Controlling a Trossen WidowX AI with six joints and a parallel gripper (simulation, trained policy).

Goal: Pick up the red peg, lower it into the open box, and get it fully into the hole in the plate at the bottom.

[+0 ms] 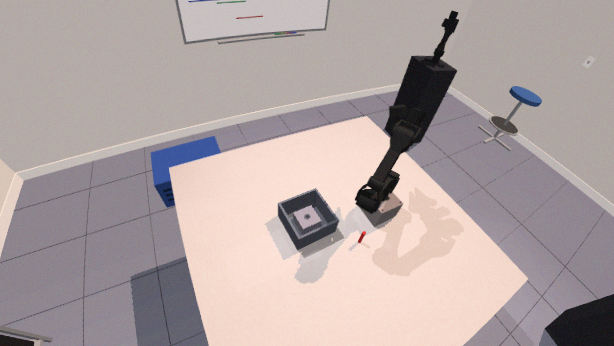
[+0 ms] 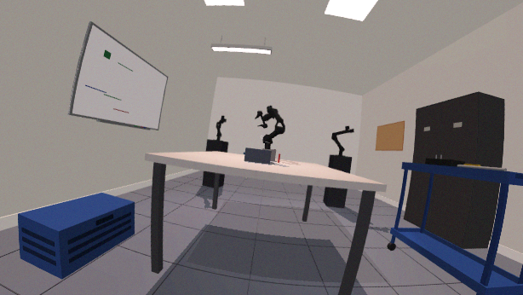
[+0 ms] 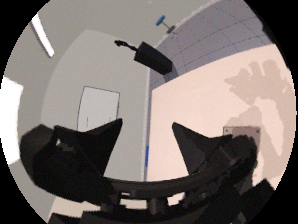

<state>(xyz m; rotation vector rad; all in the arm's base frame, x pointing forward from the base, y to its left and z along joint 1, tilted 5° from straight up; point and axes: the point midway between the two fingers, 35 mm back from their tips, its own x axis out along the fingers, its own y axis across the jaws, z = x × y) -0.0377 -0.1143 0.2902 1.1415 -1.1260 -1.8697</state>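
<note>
My gripper tip is now 210 mm short of the red peg, 300 mm to the right of it and 330 mm above it. Also, from my gripper tip: light grey plate 410 mm ahead, 150 mm to the left, 320 mm below; dark grey box 410 mm ahead, 150 mm to the left, 340 mm below.
</note>
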